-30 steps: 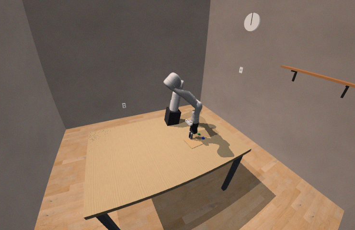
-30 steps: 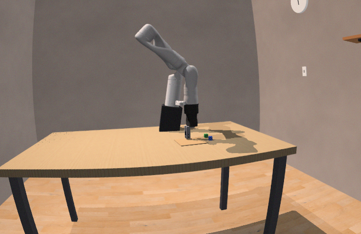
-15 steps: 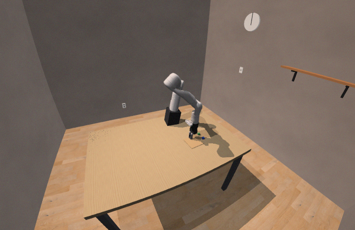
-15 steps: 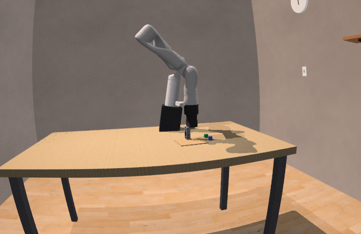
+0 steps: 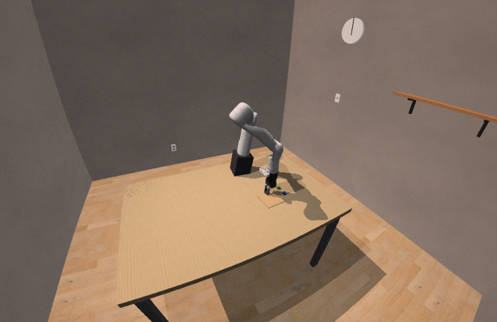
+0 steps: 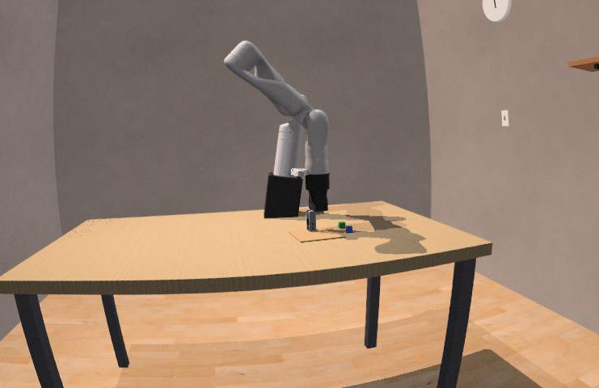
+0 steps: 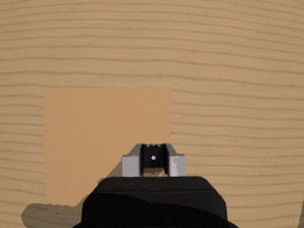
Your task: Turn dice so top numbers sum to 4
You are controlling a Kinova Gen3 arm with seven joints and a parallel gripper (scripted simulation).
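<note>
Right now my hand is 10 mm above the black die. From my hand the other things lie so: tan mat (50 mm ahead, 20 mm below); then blue die (100 mm to the left, 70 mm ahead, 10 mm below); then green die (110 mm to the left, 10 mm below, 10 mm behind).
</note>
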